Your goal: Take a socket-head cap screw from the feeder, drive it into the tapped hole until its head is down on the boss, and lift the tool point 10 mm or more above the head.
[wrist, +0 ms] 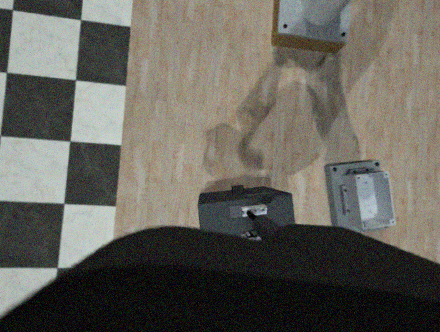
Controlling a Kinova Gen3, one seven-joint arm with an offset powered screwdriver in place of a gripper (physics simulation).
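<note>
The screw feeder [215, 212] is a dark grey box at the lower middle of the wrist view, with a light metal plate [259, 209] on its top. My screwdriver [249, 212] reaches up from the lower edge, and its thin dark tip shows over that plate. Whether the tip touches the plate or stands above it is unclear, and no screw can be made out on it. A grey metal housing [352, 200] with a raised, open-looking box part and small holes at its corners lies right of the feeder. Which hole is the tapped one cannot be told.
My own dark tool body [215, 285] hides the bottom of the view and the feeder's near side. A light metal plate on a yellow-brown block [305, 42] stands at the top right. A wooden table top [165, 125] carries arm shadows. A black and white checkered floor [40, 105] lies left.
</note>
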